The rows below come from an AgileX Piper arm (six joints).
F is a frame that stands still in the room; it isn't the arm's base.
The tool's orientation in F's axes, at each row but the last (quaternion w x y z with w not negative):
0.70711, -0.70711, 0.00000, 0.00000
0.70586, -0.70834, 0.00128, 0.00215
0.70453, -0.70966, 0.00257, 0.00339
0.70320, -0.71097, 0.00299, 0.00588
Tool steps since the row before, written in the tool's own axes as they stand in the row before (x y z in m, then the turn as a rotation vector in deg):
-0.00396, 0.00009, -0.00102, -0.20, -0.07, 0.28
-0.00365, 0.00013, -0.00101, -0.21, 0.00, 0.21
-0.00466, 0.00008, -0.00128, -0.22, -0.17, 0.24
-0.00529, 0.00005, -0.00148, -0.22, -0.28, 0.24
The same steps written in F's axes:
-0.00396, -0.00102, -0.00009, -0.20, 0.28, 0.07
-0.00365, -0.00101, -0.00011, -0.21, 0.21, 0.00
-0.00466, -0.00129, -0.00003, -0.22, 0.24, 0.17
-0.00528, -0.00150, 0.00003, -0.22, 0.24, 0.28

